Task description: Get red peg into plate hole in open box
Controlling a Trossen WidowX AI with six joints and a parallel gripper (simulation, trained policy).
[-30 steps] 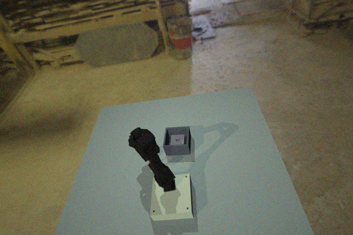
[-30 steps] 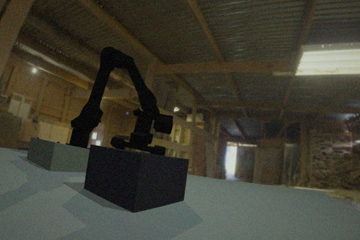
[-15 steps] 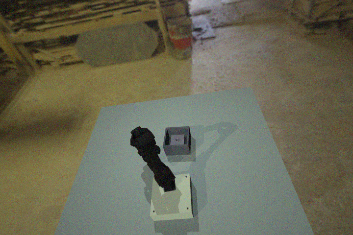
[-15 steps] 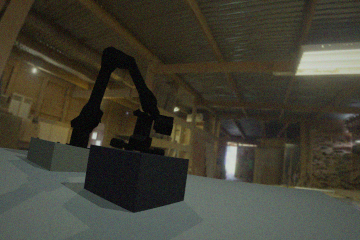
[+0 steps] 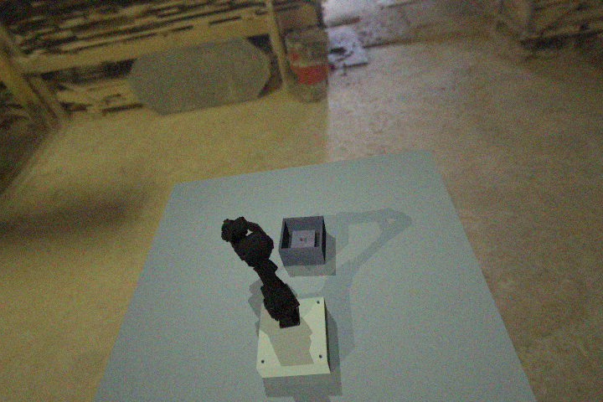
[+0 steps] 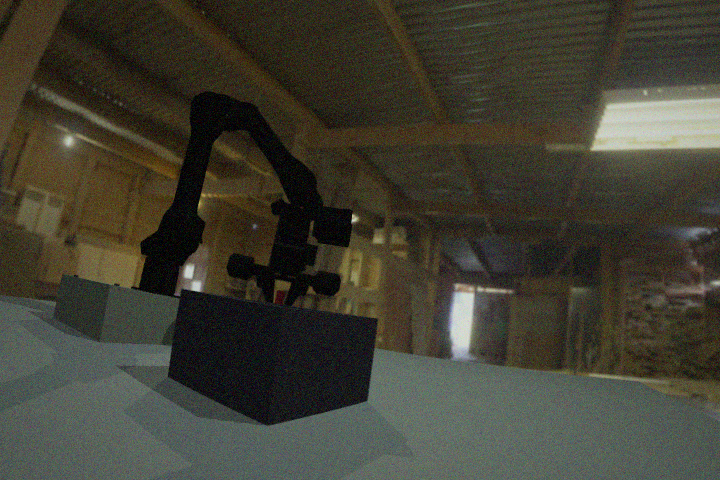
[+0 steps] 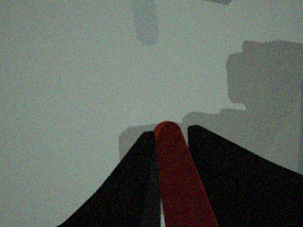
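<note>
The grey plate lies 150 mm to the right of my gripper tip, 110 mm ahead of it and 20 mm below it. Also, from my gripper tip: box: 150 mm to the right, 110 mm ahead, 30 mm below; then red peg: 20 mm above, 10 mm to the left, 10 mm behind.
</note>
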